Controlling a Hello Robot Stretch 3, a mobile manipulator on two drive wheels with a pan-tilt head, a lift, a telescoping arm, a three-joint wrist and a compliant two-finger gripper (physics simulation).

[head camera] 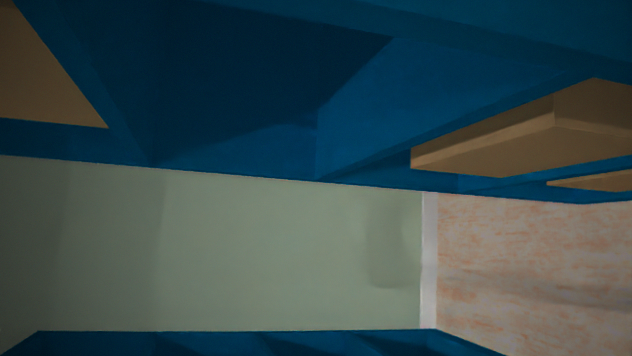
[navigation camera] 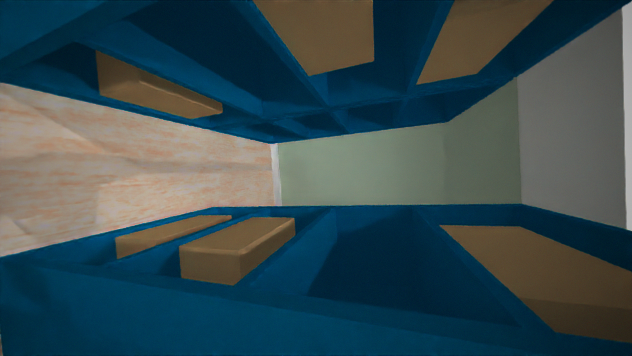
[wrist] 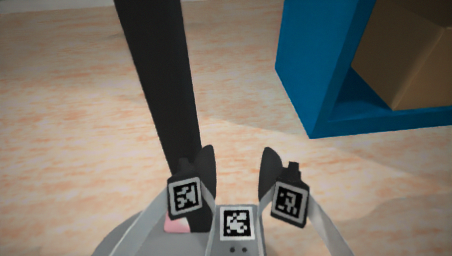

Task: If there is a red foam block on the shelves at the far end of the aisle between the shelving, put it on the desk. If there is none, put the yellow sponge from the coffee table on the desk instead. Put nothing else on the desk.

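Frame: origin at the robot's base, x ahead, y left, z up, level; millimetres.
Seen in the pictures: gripper, fingertip midpoint: (wrist: pixel 238 164).
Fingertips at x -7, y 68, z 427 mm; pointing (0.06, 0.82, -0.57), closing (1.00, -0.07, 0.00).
Observation:
A point is followed by its place in that frame.
My gripper (wrist: pixel 238 164) @(x -7, y 68, z 427 mm) is open, with nothing between its fingers; patterned floor shows beyond it. The head and navigation views are turned sideways and look along the aisle between two blue shelving units. One unit (head camera: pixel 450 30) @(x 335, y -133, z 1130 mm) (navigation camera: pixel 150 320) @(x 330, y -210, z 766 mm) is close by, and the facing one (head camera: pixel 100 342) (navigation camera: pixel 45 25) lies across the aisle. At the aisle's far end a green wall (head camera: pixel 290 250) @(x 2156, y 282, z 820 mm) (navigation camera: pixel 370 170) @(x 2157, y 259, z 1180 mm) shows, with no shelves visible against it. The red foam block, yellow sponge, coffee table and desk do not show in these views.
Brown boxes (head camera: pixel 500 150) @(x 732, y -112, z 760 mm) (navigation camera: pixel 210 265) @(x 566, y -189, z 680 mm) sit in several shelf compartments. In the wrist view, a blue shelving corner (wrist: pixel 310 65) @(x 246, y 598, z 204 mm) with a brown box (wrist: pixel 400 65) @(x 522, y 586, z 207 mm) stands at upper right. My black mast (wrist: pixel 160 65) @(x -65, y 116, z 489 mm) rises at left, above my grey base (wrist: pixel 150 240) @(x -153, y 101, z 160 mm). Patterned floor (head camera: pixel 530 250) @(x 1460, y 153, z 0 mm) (navigation camera: pixel 150 175) @(x 786, y 180, z 1 mm) runs along the aisle.

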